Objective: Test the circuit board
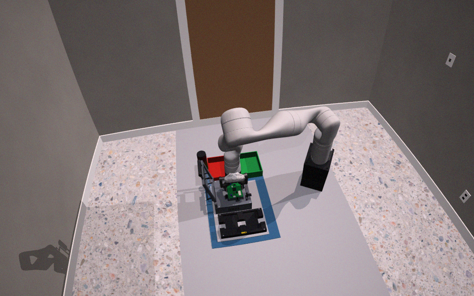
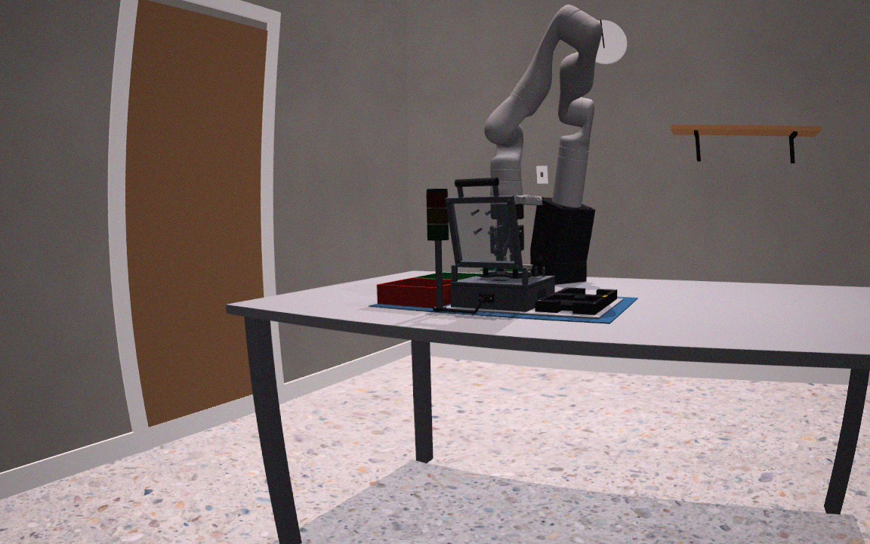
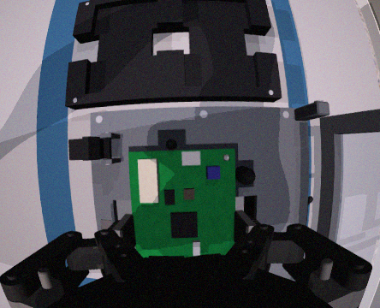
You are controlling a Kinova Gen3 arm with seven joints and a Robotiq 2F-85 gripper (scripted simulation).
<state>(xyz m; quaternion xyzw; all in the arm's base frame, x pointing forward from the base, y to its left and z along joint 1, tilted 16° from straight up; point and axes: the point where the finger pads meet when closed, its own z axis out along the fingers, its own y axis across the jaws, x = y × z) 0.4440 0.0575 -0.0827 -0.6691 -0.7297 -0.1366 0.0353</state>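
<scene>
Now: the green circuit board right at my hand. Round my hand: red bin: 70 mm ahead, 190 mm to the right, 70 mm below; then latch hook: 70 mm behind, 50 mm to the left, 10 mm above; then lid: 120 mm ahead, 10 mm to the left, 100 mm above.
</scene>
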